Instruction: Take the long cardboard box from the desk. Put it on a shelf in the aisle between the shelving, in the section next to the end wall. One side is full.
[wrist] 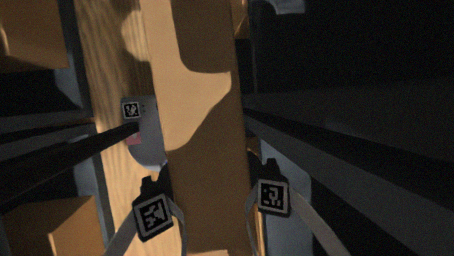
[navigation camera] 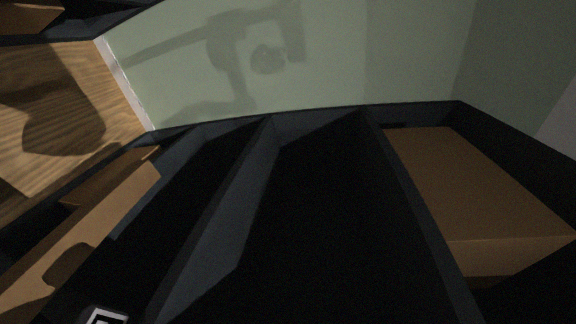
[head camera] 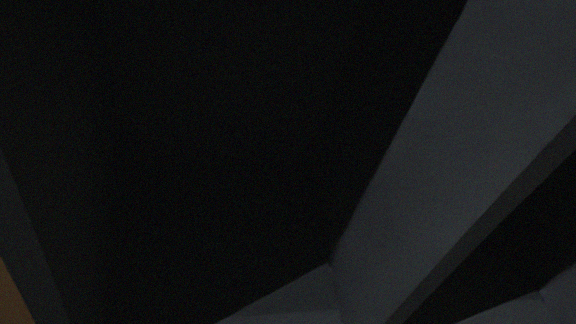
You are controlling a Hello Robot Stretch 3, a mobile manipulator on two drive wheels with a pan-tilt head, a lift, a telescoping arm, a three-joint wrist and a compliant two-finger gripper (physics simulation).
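The long cardboard box (wrist: pixel 202 107) (navigation camera: pixel 117 207) is between the two tagged fingers of my gripper (wrist: pixel 211 172), which is shut on it. In the wrist view it runs lengthwise away from the fingers, partly shadowed. In the navigation view it slants across the lower left, in front of the shelving (navigation camera: pixel 425 215); I cannot tell whether its end is inside a shelf. The green end wall (navigation camera: pixel 330 65) adjoins the shelving. Dark openings between shelf boards lie in the section beside it. The head view shows a grey shelf board (head camera: pixel 430 160) beside a dark opening.
A cardboard box (navigation camera: pixel 490 190) fills a high shelf by the end wall. Another box (navigation camera: pixel 112 172) is low in the same shelving. Boxes (wrist: pixel 32 35) (navigation camera: pixel 25 17) also stand in the opposite shelving. My base (wrist: pixel 150 145) is on the wooden floor (wrist: pixel 107 85) between dark shelf edges.
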